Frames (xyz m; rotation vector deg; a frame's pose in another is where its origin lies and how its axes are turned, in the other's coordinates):
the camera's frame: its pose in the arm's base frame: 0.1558 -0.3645 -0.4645 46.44 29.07 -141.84
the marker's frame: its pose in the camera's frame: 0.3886 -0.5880 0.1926 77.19 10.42 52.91
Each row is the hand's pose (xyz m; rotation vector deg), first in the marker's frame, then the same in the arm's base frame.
Working: the marker's frame: its pose in the arm's base frame: -0.5270 -0.1050 -0.4490 73.90 -77.32 -89.97

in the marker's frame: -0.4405 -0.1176 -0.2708 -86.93 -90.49 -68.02
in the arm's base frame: -0.1369 0.2542 -0.4472 27.14 -32.29 152.53
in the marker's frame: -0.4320 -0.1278 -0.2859 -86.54 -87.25 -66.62
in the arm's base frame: -0.1237 0.2442 -0.4586 24.62 -31.52 155.59
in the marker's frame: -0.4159 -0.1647 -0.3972 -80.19 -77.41 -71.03
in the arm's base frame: -0.0178 0.2056 -0.4947 9.48 -30.18 158.43
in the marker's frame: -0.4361 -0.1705 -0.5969 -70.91 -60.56 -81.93
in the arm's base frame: 0.1795 0.1685 -0.4889 -16.55 -33.14 156.73
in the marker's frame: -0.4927 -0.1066 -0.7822 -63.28 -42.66 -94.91
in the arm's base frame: 0.3658 0.1539 -0.4071 -41.19 -41.25 148.48
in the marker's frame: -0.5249 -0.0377 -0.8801 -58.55 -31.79 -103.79
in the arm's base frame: 0.4614 0.1404 -0.3293 -54.54 -47.50 139.94
